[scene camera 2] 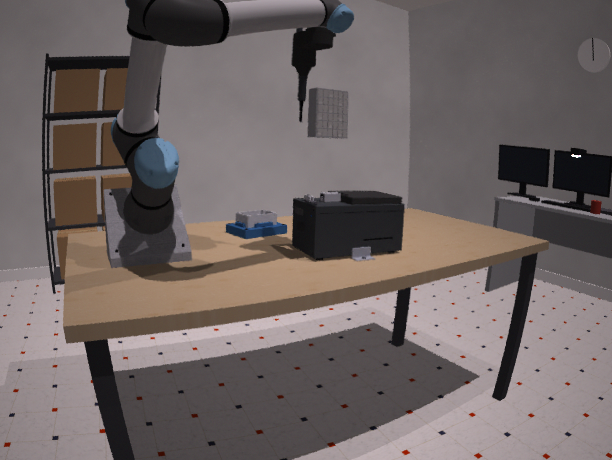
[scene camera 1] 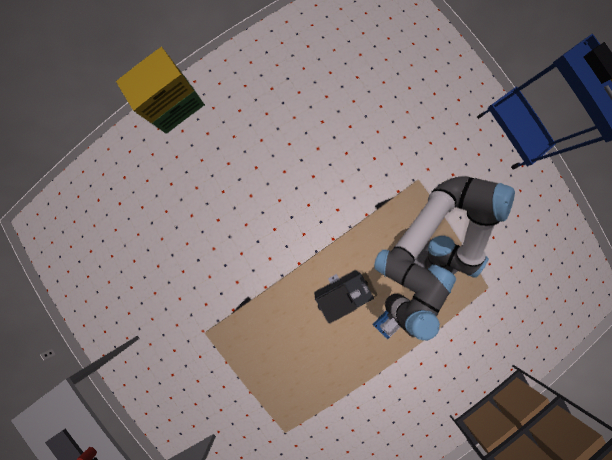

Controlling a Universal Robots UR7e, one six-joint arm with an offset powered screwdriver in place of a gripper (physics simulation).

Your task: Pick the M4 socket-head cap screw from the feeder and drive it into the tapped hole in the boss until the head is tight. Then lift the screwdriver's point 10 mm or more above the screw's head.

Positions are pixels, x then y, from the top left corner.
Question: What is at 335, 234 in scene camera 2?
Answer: A black screw feeder.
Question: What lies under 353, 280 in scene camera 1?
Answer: A black screw feeder.
